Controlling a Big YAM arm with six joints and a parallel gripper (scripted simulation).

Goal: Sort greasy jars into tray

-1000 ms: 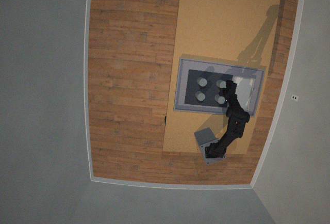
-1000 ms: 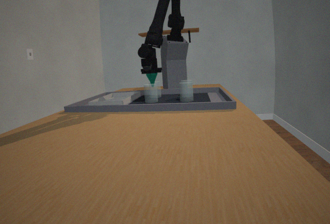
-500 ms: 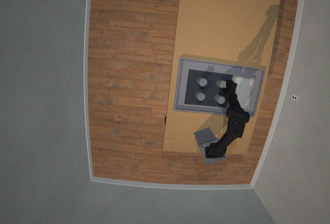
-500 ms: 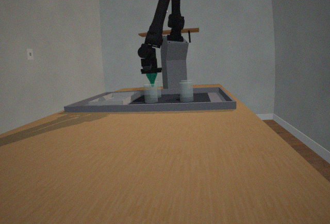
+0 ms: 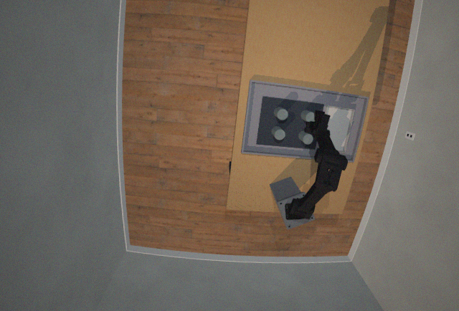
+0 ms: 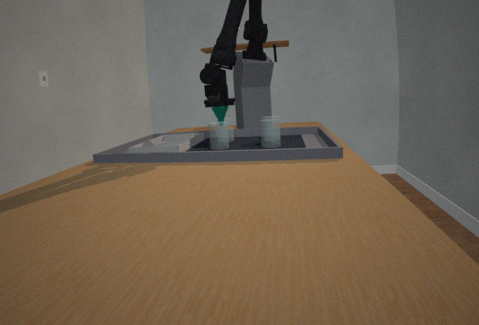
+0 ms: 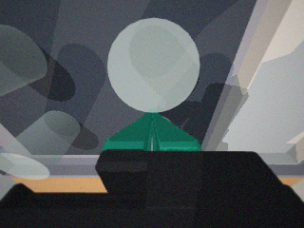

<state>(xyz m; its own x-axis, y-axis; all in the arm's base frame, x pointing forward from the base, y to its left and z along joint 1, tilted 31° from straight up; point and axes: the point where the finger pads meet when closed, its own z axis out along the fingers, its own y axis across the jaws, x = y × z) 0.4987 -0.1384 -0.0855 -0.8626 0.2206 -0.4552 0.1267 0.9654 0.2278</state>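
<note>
The rimmed steel table top is 80 mm below my hand, 20 mm to the right of it and 10 mm behind it. Round my hand: pale tray: 220 mm to the right, 70 mm below, 50 mm behind; then dark drying mat: 90 mm to the left, 80 mm below, 10 mm behind.
</note>
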